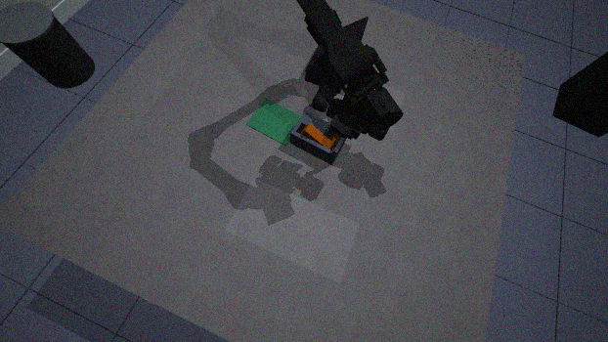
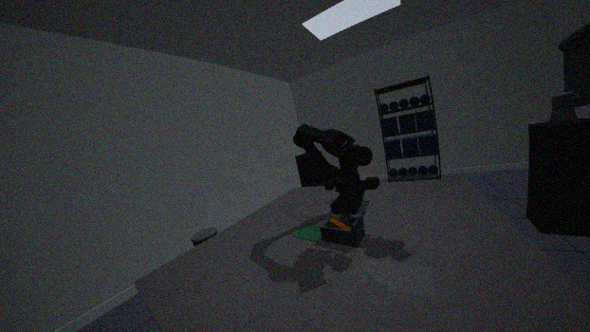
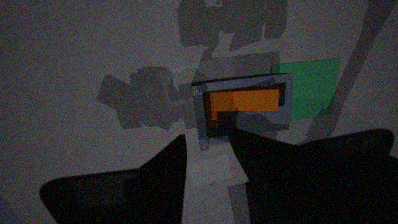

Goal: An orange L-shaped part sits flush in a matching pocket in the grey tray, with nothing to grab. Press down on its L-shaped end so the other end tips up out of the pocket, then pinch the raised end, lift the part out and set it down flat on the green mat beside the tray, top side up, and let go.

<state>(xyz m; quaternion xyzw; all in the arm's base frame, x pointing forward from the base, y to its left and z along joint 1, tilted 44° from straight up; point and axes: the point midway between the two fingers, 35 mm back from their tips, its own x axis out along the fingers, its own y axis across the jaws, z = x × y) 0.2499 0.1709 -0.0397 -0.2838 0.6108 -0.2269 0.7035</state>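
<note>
The orange L-shaped part lies 1 cm behind my gripper tip, 5 cm to the right of it and 10 cm below it. The rest, counted from my gripper tip: green mat 22 cm to the right, 16 cm below.
</note>
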